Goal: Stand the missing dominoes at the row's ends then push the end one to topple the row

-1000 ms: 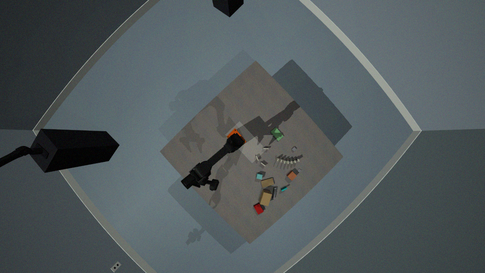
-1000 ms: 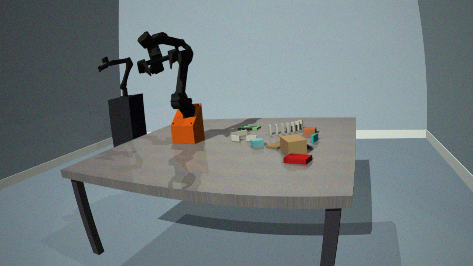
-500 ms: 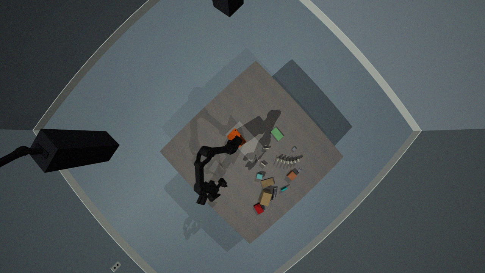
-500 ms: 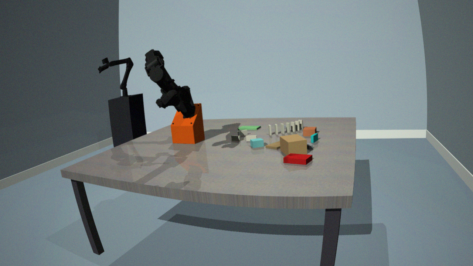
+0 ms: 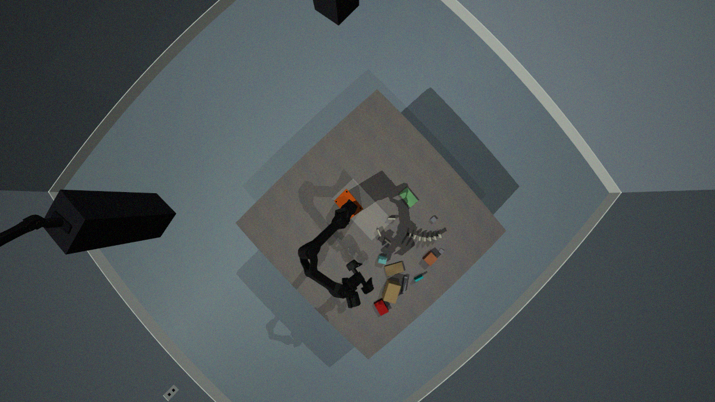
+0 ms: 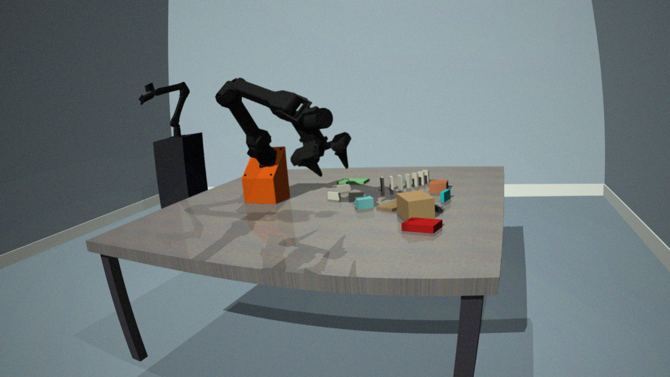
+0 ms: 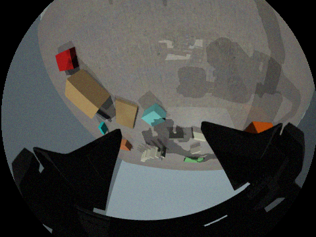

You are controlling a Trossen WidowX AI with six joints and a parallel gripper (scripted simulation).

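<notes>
The cyan block is 6 cm ahead of my gripper tip, 9 cm to the left of it and 12 cm below it. The rest, counted from my gripper tip: tan box: 24 cm ahead, 3 cm to the right, 10 cm below; then flat tan slab: 17 cm ahead, 9 cm to the left, 13 cm below; then red block: 27 cm ahead, 16 cm to the right, 12 cm below.
</notes>
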